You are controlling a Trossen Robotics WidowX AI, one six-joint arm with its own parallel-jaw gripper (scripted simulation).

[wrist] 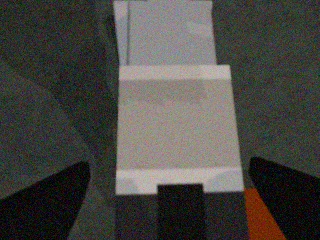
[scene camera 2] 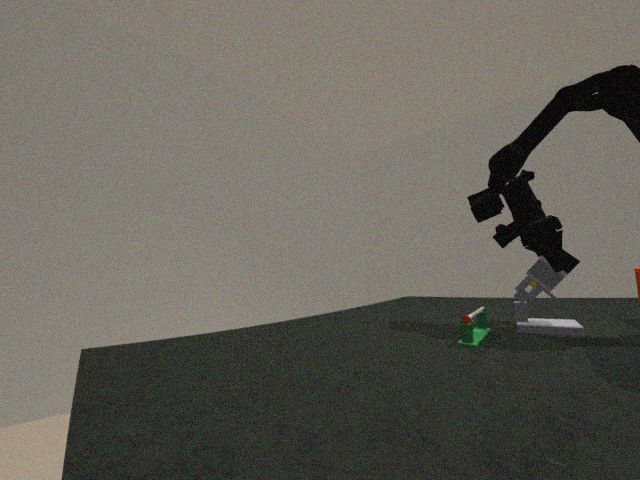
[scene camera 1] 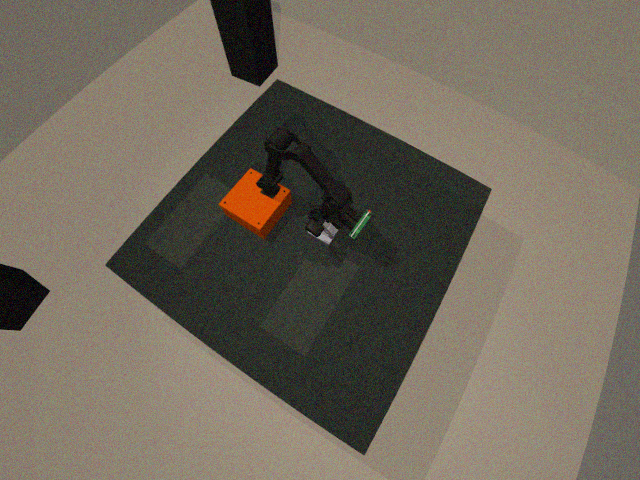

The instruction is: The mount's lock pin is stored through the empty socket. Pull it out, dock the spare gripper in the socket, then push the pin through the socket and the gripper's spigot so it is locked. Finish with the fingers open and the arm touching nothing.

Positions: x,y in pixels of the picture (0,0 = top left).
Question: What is my gripper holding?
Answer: Nothing.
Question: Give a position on a spare gripper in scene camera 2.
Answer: At 541,271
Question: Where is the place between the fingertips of my gripper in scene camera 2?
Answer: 555,271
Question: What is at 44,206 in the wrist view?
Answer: My gripper.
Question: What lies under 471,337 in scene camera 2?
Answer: A green stand.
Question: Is my gripper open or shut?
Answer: Open.
